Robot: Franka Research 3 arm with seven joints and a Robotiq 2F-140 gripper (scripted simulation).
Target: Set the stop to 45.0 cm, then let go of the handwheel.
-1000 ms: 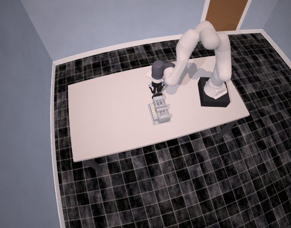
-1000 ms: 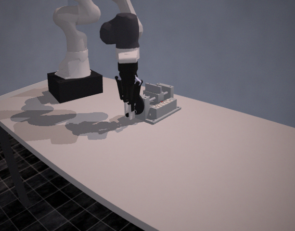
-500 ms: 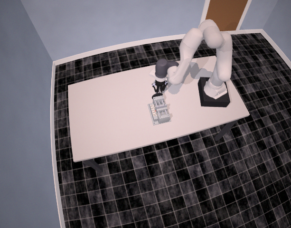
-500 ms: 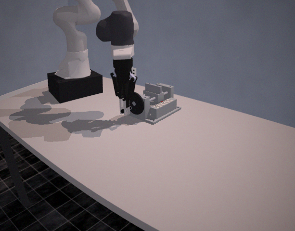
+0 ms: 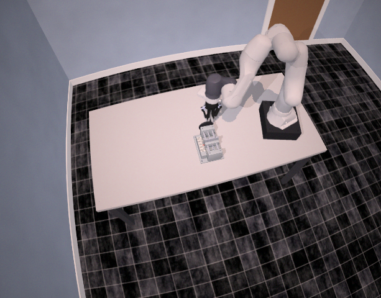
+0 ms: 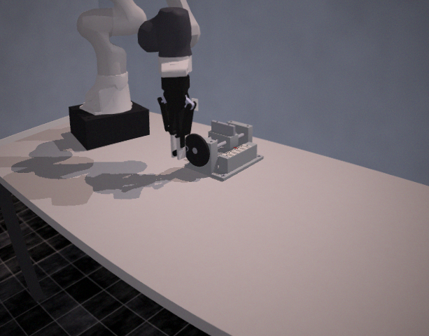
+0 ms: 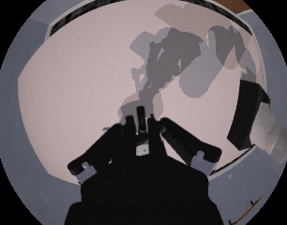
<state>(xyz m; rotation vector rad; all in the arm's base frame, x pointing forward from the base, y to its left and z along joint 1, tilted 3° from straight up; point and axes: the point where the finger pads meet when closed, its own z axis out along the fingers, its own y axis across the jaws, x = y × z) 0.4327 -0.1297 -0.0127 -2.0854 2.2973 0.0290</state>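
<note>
Now: the black handwheel 2 cm to the left of my hand, 2 cm below it and 1 cm ahead of it. Also, from my hand: grey stop fixture: 15 cm to the left, 6 cm ahead.
</note>
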